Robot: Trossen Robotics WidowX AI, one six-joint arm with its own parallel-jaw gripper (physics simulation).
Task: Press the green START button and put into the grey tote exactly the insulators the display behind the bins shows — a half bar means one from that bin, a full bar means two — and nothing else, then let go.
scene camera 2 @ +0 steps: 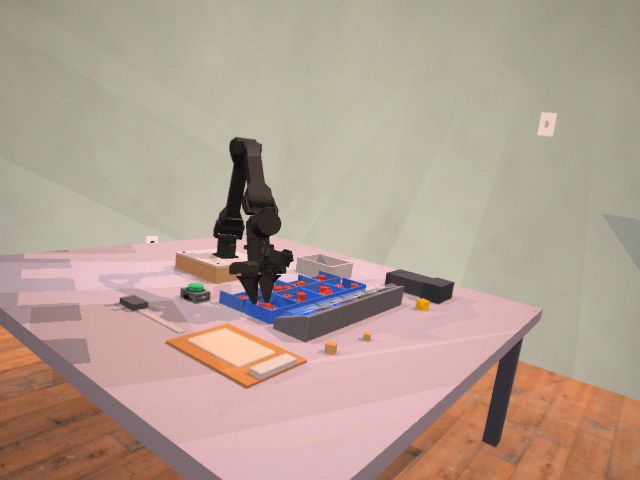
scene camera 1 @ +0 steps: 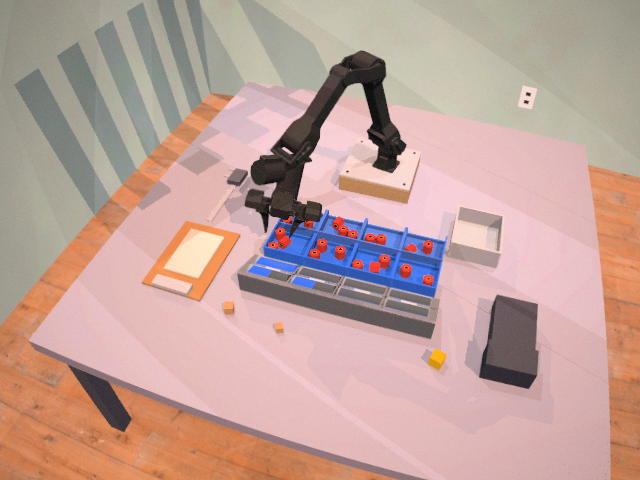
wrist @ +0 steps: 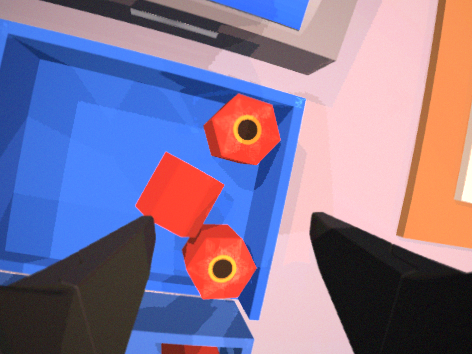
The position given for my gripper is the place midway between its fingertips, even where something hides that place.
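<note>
My gripper (scene camera 2: 260, 303) is visible, also in scene camera 1 (scene camera 1: 277, 234) and in the wrist view (wrist: 233, 225). Scene camera 2 also shows a grey tote (scene camera 2: 309, 265), a dark box (scene camera 2: 436, 290) and a grey display (scene camera 2: 305, 328); the display appears in the wrist view (wrist: 319, 45) too.
</note>
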